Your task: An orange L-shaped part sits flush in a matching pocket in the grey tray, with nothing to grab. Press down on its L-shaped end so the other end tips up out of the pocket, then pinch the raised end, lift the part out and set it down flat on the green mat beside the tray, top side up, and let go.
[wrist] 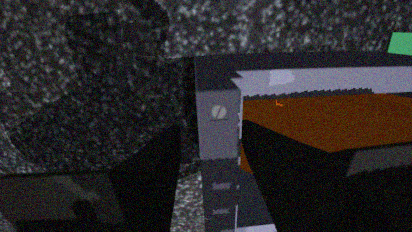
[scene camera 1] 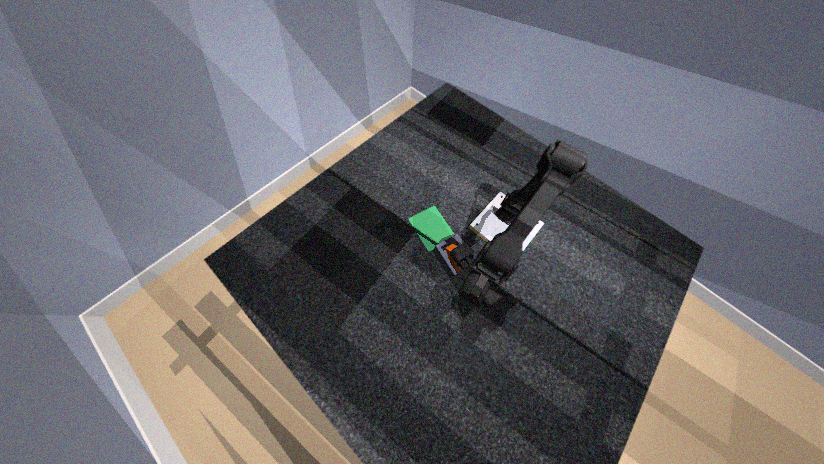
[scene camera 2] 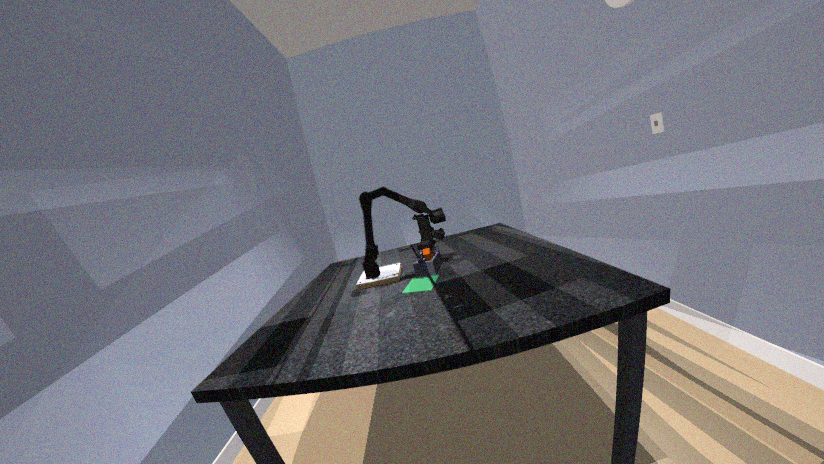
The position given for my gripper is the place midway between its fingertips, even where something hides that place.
Observation:
I see my gripper (wrist: pixel 210 129) and a green mat (scene camera 1: pixel 430 226).

